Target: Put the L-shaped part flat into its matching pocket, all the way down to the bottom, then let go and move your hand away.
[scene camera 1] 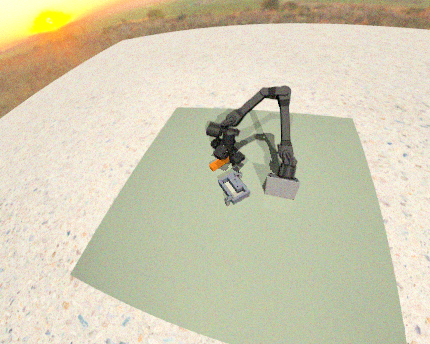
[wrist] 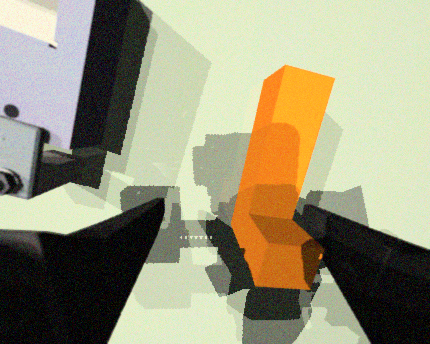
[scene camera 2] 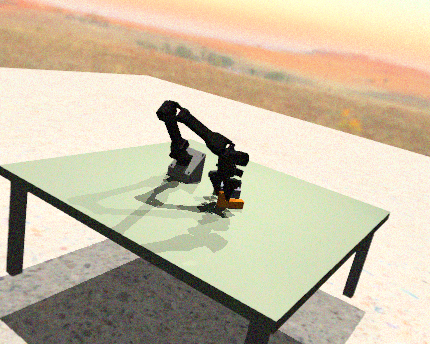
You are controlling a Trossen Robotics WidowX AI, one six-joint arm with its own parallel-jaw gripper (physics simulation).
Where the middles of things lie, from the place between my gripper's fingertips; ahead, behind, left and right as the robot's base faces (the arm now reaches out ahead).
Labels:
The orange L-shaped part [wrist: 278, 252] is 4 cm ahead of my hand and 1 cm to the left of it.

